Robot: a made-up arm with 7 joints. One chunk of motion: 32 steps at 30 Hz.
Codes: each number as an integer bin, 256 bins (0 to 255) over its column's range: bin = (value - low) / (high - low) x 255, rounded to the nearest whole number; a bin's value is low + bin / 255 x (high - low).
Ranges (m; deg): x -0.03..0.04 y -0.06..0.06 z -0.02..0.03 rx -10..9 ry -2..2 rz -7..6
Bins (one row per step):
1: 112 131 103 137 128 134
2: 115 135 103 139 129 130
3: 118 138 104 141 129 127
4: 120 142 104 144 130 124
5: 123 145 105 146 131 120
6: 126 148 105 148 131 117
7: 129 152 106 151 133 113
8: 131 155 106 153 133 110
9: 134 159 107 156 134 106
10: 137 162 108 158 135 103
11: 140 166 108 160 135 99
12: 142 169 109 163 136 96
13: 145 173 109 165 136 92
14: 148 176 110 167 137 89
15: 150 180 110 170 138 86
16: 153 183 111 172 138 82
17: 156 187 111 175 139 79
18: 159 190 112 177 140 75
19: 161 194 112 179 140 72
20: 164 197 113 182 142 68
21: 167 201 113 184 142 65
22: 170 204 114 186 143 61
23: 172 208 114 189 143 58
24: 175 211 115 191 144 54
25: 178 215 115 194 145 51
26: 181 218 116 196 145 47
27: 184 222 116 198 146 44
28: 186 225 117 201 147 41
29: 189 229 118 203 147 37
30: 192 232 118 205 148 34
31: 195 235 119 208 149 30
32: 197 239 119 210 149 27
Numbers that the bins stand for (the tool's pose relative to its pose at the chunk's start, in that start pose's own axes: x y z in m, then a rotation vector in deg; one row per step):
1: 0.0007 0.0016 0.0002 0.21 0.01 -0.17
2: 0.0016 0.0035 0.0002 0.36 0.02 -0.37
3: 0.0024 0.0049 0.0004 0.51 0.02 -0.53
4: 0.0029 0.0068 0.0004 0.73 0.04 -0.68
5: 0.0038 0.0082 0.0006 0.88 0.05 -0.88
6: 0.0046 0.0096 0.0006 1.03 0.05 -1.04
7: 0.0054 0.0115 0.0008 1.25 0.09 -1.24
8: 0.0060 0.0129 0.0008 1.40 0.09 -1.39
9: 0.0068 0.0148 0.0010 1.62 0.10 -1.60
10: 0.0076 0.0162 0.0012 1.77 0.12 -1.75
11: 0.0084 0.0181 0.0012 1.92 0.12 -1.95
12: 0.0090 0.0195 0.0014 2.15 0.13 -2.11
13: 0.0098 0.0214 0.0014 2.29 0.13 -2.31
14: 0.0106 0.0228 0.0016 2.44 0.15 -2.46
15: 0.0112 0.0247 0.0016 2.67 0.16 -2.62
16: 0.0120 0.0261 0.0018 2.82 0.16 -2.82
17: 0.0128 0.0280 0.0018 3.04 0.18 -2.97
18: 0.0136 0.0294 0.0020 3.19 0.20 -3.18
19: 0.0142 0.0313 0.0020 3.34 0.20 -3.33
20: 0.0150 0.0327 0.0022 3.56 0.23 -3.53
21: 0.0158 0.0346 0.0022 3.71 0.23 -3.69
22: 0.0167 0.0360 0.0024 3.86 0.24 -3.89
23: 0.0172 0.0379 0.0024 4.08 0.24 -4.04
24: 0.0180 0.0393 0.0025 4.23 0.26 -4.25
25: 0.0189 0.0412 0.0025 4.45 0.27 -4.40
26: 0.0197 0.0426 0.0027 4.60 0.27 -4.60
27: 0.0205 0.0445 0.0027 4.75 0.29 -4.76
28: 0.0211 0.0459 0.0029 4.98 0.31 -4.91
29: 0.0219 0.0478 0.0031 5.13 0.31 -5.11
30: 0.0227 0.0492 0.0031 5.27 0.32 -5.27
31: 0.0235 0.0506 0.0033 5.50 0.34 -5.47
32: 0.0241 0.0525 0.0033 5.65 0.34 -5.62

